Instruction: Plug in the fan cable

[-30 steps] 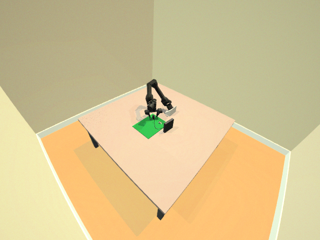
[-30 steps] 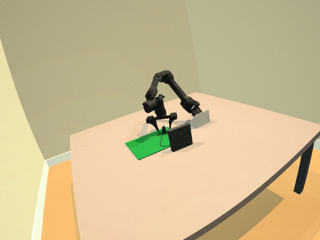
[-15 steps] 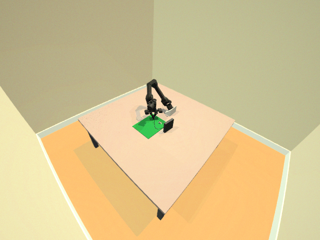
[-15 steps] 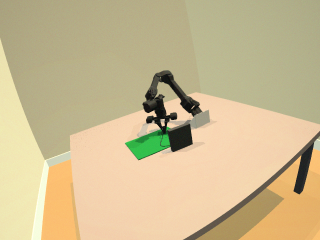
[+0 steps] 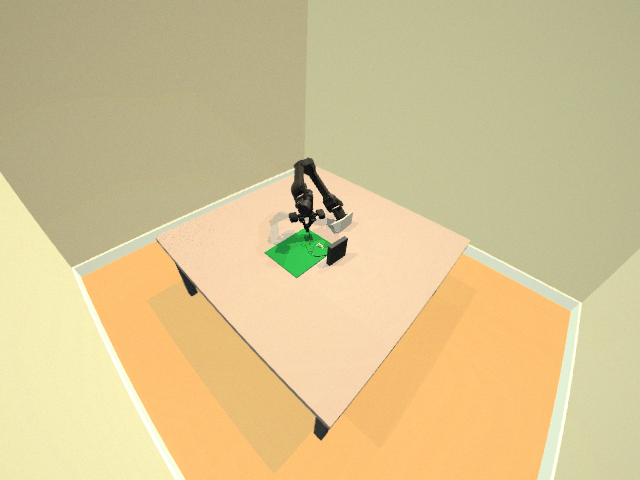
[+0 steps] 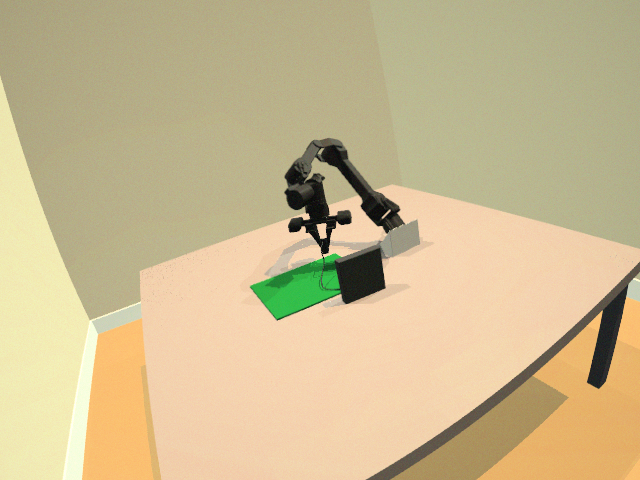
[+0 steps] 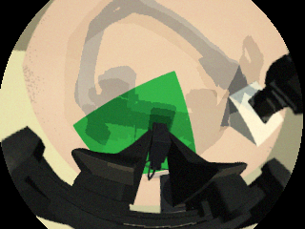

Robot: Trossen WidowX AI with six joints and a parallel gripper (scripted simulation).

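My gripper tip is now 10 cm short of the green board, 8 cm above it and 4 cm to the right of it. Also, from my gripper tip: black square fan 21 cm to the left, 5 cm ahead, 1 cm below; then dark plug 1 cm above.
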